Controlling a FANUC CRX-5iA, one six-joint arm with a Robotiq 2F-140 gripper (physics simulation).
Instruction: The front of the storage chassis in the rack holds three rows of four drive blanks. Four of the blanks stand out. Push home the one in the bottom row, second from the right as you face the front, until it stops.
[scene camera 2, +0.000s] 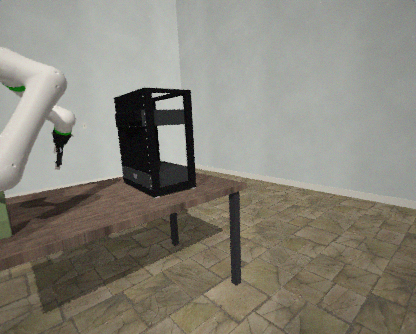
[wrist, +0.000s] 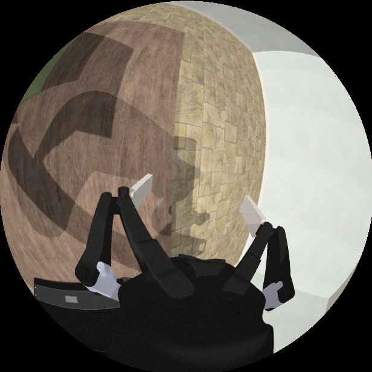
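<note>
There's a black rack (scene camera 2: 142, 169) here, and you'd see the gripper (wrist: 198, 193) too.
</note>
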